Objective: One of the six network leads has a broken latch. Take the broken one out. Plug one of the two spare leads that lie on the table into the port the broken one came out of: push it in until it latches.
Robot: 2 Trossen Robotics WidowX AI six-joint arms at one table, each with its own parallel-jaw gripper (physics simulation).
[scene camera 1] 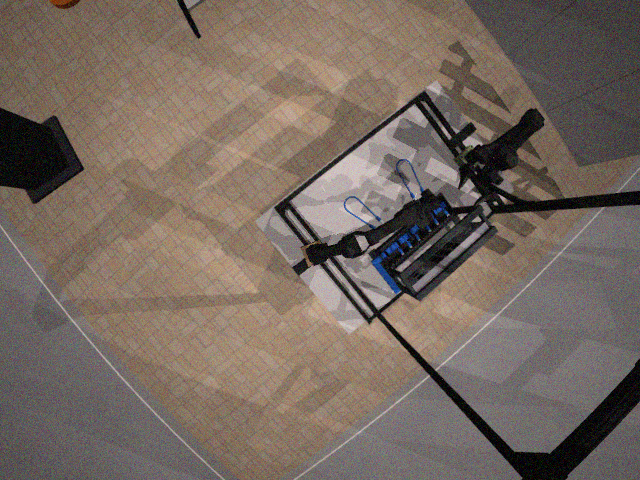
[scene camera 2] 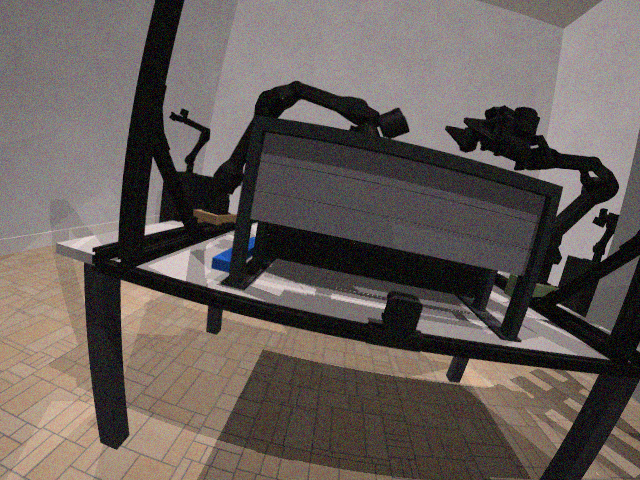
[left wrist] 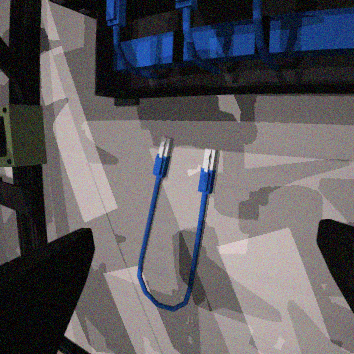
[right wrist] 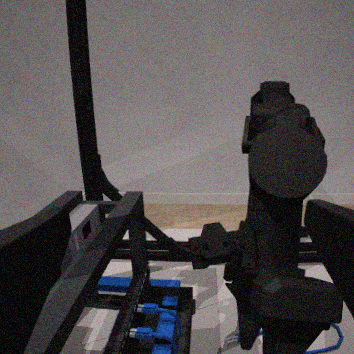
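Where they show: left gripper, between the fingertips: point(left wrist: 205, 235); right gripper, between the fingertips: point(scene camera 1: 466, 197) point(scene camera 2: 454, 123) point(right wrist: 188, 215); left arm's base, origin of its link: point(scene camera 1: 314, 253) point(scene camera 2: 216, 212); right arm's base, origin of its link: point(scene camera 1: 471, 157).
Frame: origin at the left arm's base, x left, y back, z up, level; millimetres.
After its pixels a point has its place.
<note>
Two blue spare leads lie on the table. One lead point(scene camera 1: 404, 160) {y -608, x 270, z -39 mm} point(left wrist: 206, 181) {y -577, x 80, z -33 mm} is a U with its two clear plugs toward the rack; the other lead point(scene camera 1: 353, 196) {y -288, x 187, z -40 mm} point(right wrist: 341, 340) {y -281, x 189, z -41 mm} lies to its left in scene camera 1. Several blue plugs point(left wrist: 116, 12) {y -674, x -50, z 45 mm} point(right wrist: 165, 327) {y -381, x -119, z -5 mm} stand in a row at the rack; which has the broken latch cannot be told. My left gripper point(left wrist: 205, 235) {y -507, x 45, z 129 mm} is open above the table, its fingers either side of the U-shaped lead and well above it. My right gripper point(right wrist: 188, 215) {y -616, x 16, z 344 mm} point(scene camera 2: 456, 124) {y -616, x 16, z 344 mm} is open and raised beside the rack, with nothing between its fingers.
The rack's dark upright panel point(scene camera 2: 392, 206) {y -546, x -259, z 124 mm} stands at the table edge. A black tray with blue strips point(left wrist: 310, 32) {y -526, x -73, z -5 mm} lies before the ports. A blue block point(scene camera 1: 385, 273) {y -294, x -227, z -5 mm} point(scene camera 2: 222, 260) {y -326, x -343, z -6 mm} is at the rack's left end. A green bracket point(left wrist: 30, 135) {y -891, x 137, z -20 mm} sits on the side rail.
</note>
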